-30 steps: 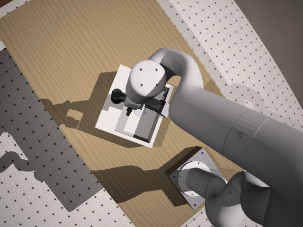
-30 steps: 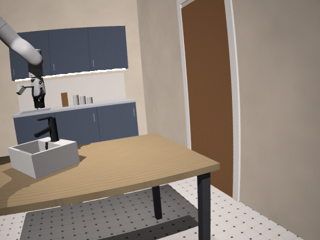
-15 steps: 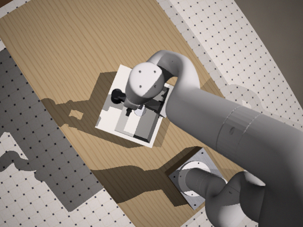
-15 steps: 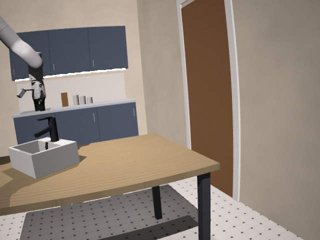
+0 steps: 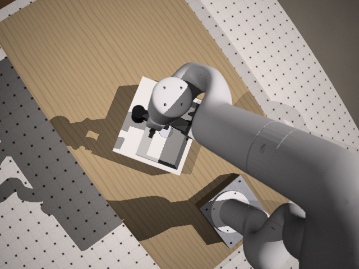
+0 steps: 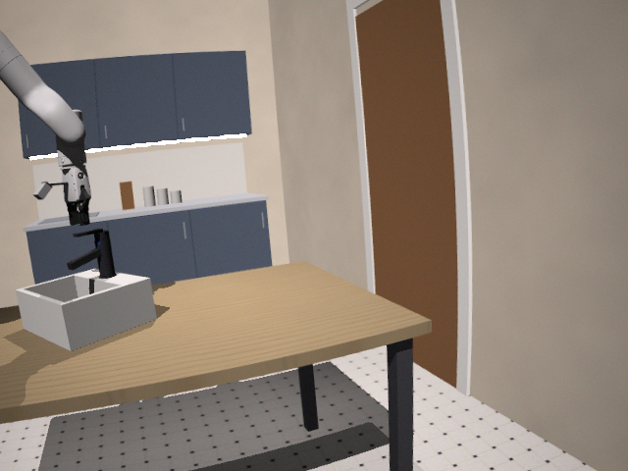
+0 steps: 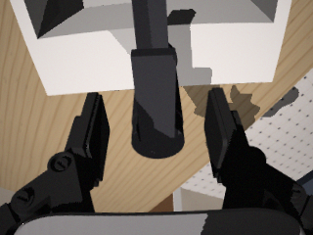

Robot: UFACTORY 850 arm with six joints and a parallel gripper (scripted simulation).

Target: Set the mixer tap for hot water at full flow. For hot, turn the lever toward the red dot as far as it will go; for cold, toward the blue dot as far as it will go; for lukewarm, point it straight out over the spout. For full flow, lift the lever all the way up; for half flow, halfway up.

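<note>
My gripper is now 20 mm short of the black lever, 10 mm to the right of it and 50 mm above it. Round my hand: white sink basin: 40 mm behind, 30 mm to the right, 280 mm below.
</note>
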